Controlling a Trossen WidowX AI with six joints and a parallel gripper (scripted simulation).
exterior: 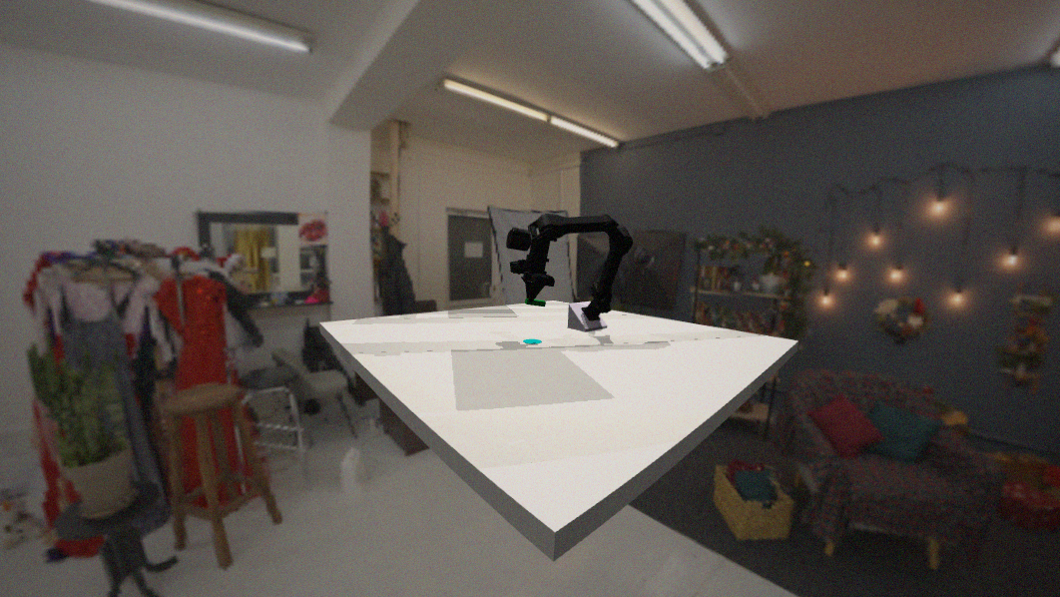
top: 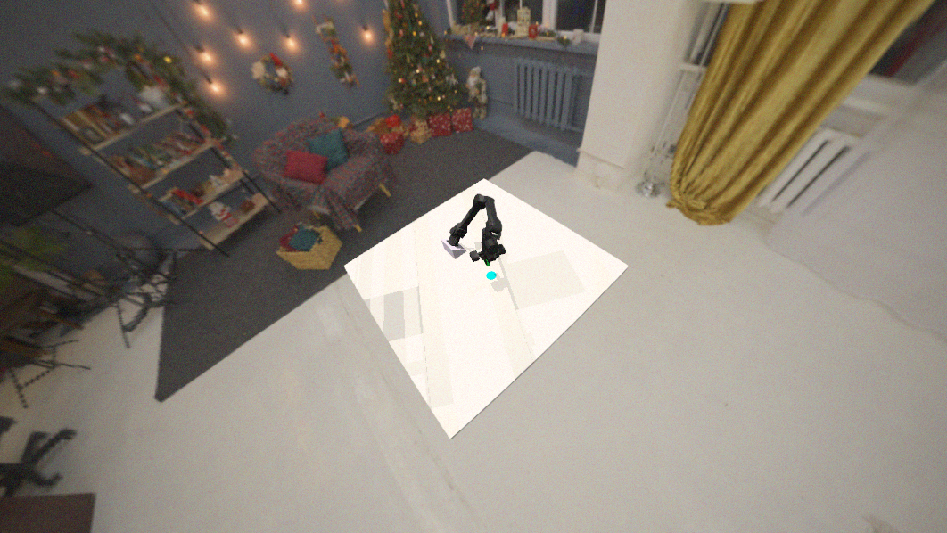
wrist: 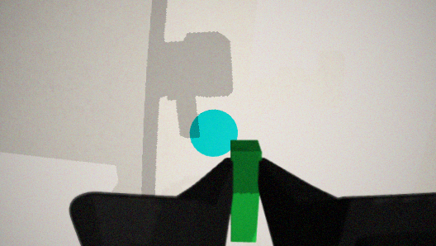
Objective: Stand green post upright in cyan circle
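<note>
Right now my gripper tip is 13 cm above the cyan circle and 1 cm to the right of it. The rest, counted from my gripper tip: green post 2 cm behind, 1 cm to the left.
</note>
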